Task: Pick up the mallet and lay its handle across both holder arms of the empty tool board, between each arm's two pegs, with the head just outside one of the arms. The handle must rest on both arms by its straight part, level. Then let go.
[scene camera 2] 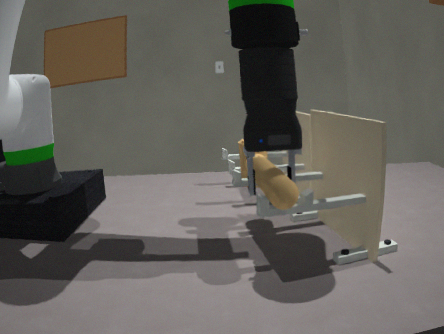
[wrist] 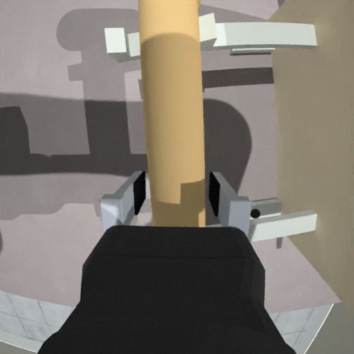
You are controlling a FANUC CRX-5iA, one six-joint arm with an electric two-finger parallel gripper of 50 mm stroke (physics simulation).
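Pixels of known places: arm's base, link origin: (scene camera 2: 33, 186).
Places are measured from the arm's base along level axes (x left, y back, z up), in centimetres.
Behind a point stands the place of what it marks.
Note:
The mallet's tan handle (scene camera 2: 274, 181) {x -20.4, y -50.7, z 5.5 cm} (wrist: 172, 110) lies across the near holder arm (scene camera 2: 332, 202) {x -18.3, y -58.9, z 1.8 cm} (wrist: 267, 35), between that arm's two pegs. The arms stick out from the tool board (scene camera 2: 350, 175) {x -11.4, y -63.1, z 3.9 cm} (wrist: 312, 125). In the wrist view the second arm (wrist: 287, 225) runs under the gripper, which hides its pegs and the handle there. The mallet's head (scene camera 2: 243, 157) {x -0.6, y -46.0, z 5.1 cm} shows partly at the far end, behind the gripper. My gripper (scene camera 2: 271, 175) {x -13.8, y -50.6, z 2.4 cm} (wrist: 177, 184) is open, its fingers on both sides of the handle with a gap at each side.
Behind, more holder arms (scene camera 2: 260, 156) and part of another board (scene camera 2: 303, 125) {x 14.6, y -58.4, z 9.1 cm} show. The near board stands on a foot (scene camera 2: 362, 252) {x -19.1, y -64.1, z -5.9 cm} with black bolts. A black base block (scene camera 2: 55, 200) {x -11.7, y -13.3, z 0.4 cm} carries the robot at the left. Shadows fall on the table (scene camera 2: 175, 310) {x -31.7, y -39.4, z -7.0 cm}.

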